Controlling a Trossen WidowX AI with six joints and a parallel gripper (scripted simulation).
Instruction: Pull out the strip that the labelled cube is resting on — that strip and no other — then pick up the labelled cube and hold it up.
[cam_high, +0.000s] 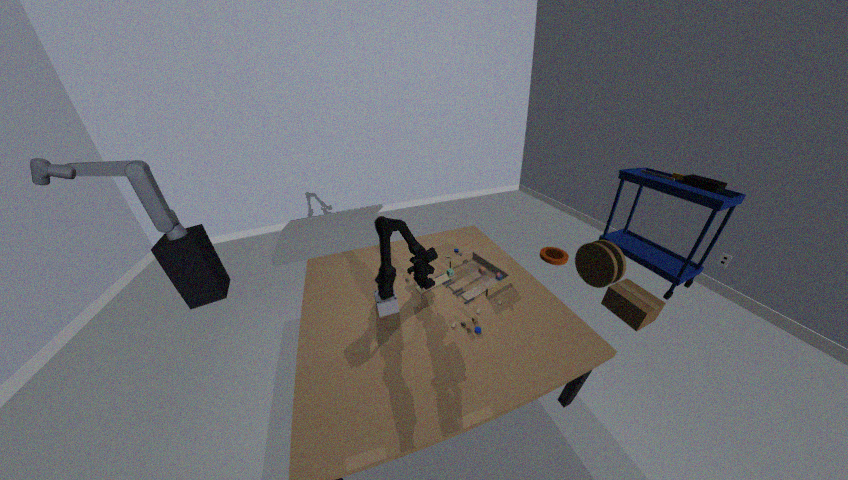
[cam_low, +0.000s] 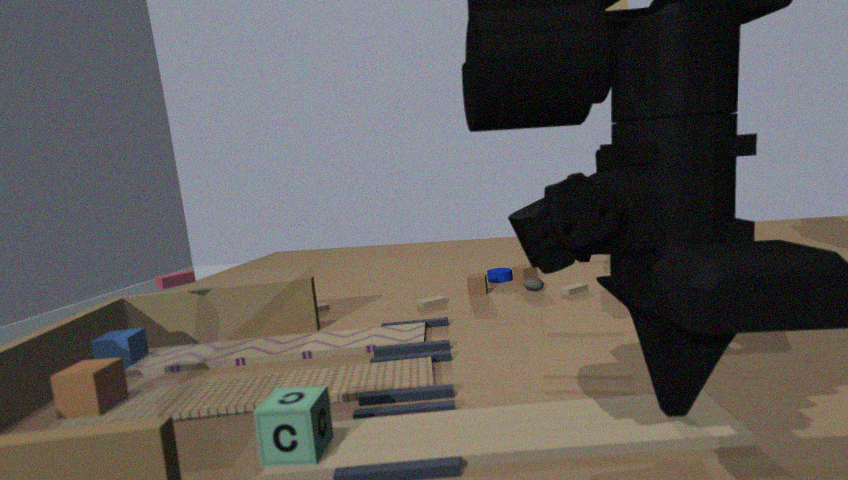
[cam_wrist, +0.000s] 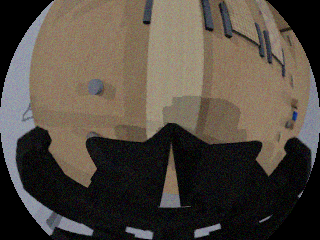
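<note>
Right now the green cube labelled c is 20 cm ahead of my gripper tip, 2 cm to the left of it and 2 cm above it. Round my gripper tip: red block: 37 cm ahead, 20 cm to the right, 6 cm above.
</note>
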